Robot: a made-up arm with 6 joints.
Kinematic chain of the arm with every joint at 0, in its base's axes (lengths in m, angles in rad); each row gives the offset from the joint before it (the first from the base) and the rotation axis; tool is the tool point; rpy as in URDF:
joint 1: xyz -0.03 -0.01 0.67 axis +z
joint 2: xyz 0 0.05 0 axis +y
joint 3: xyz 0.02 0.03 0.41 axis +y
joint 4: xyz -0.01 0 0.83 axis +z
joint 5: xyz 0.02 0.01 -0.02 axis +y
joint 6: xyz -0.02 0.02 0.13 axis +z
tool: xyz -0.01 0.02 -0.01 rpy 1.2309 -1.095 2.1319
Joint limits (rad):
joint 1: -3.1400..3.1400
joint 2: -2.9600..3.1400
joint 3: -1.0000..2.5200
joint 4: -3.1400..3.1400
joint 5: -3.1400..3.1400
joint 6: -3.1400..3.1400
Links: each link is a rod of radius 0.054 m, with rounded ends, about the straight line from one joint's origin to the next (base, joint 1, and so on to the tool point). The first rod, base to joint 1, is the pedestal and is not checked.
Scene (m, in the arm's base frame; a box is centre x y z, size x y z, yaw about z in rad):
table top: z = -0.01
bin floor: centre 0.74 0.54 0 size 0.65 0.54 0.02 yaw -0.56
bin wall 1: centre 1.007 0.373 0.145 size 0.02 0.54 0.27 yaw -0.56
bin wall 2: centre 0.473 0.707 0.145 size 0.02 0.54 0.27 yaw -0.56
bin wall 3: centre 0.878 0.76 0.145 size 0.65 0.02 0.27 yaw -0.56
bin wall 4: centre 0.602 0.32 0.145 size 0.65 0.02 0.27 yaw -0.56
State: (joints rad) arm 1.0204 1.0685 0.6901 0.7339 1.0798 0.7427
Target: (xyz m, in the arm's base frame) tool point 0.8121 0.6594 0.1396
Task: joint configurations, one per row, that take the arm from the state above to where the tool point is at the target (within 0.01 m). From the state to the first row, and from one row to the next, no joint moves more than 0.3 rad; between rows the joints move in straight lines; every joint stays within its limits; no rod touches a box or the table.
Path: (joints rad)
1: 0.7601 0.9718 0.9533 0.6841 1.1835 0.7446
2: 0.4999 0.8752 1.2164 0.6343 1.2873 0.7465
3: 0.5032 1.0930 1.0858 0.6539 1.1904 0.7502
4: 0.5066 1.3108 0.9553 0.6736 1.0935 0.7538

